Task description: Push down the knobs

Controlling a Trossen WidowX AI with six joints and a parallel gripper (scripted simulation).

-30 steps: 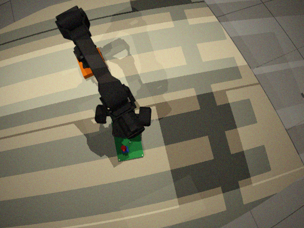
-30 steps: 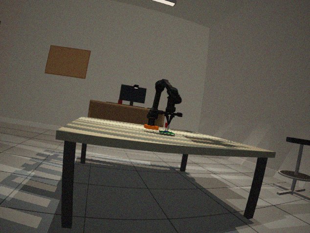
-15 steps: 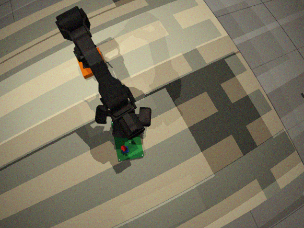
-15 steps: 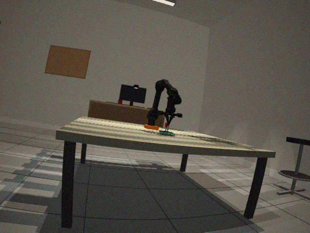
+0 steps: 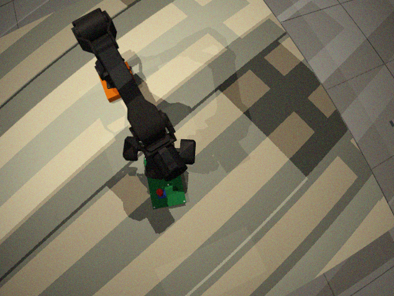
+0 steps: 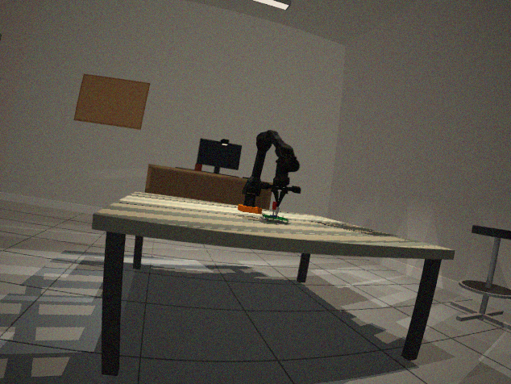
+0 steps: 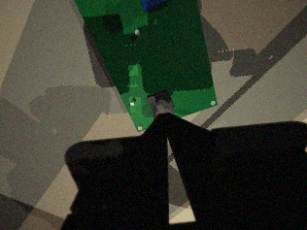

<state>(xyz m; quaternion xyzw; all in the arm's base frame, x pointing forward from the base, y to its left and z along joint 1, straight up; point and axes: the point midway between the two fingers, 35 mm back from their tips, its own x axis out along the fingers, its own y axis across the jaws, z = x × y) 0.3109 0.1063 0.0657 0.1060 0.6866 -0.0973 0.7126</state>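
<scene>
Now: the grey knob 1 cm below my gripper tip. The rest, counted from my gripper tip: red knob: 10 cm ahead, 3 cm to the right, 1 cm above.
</scene>
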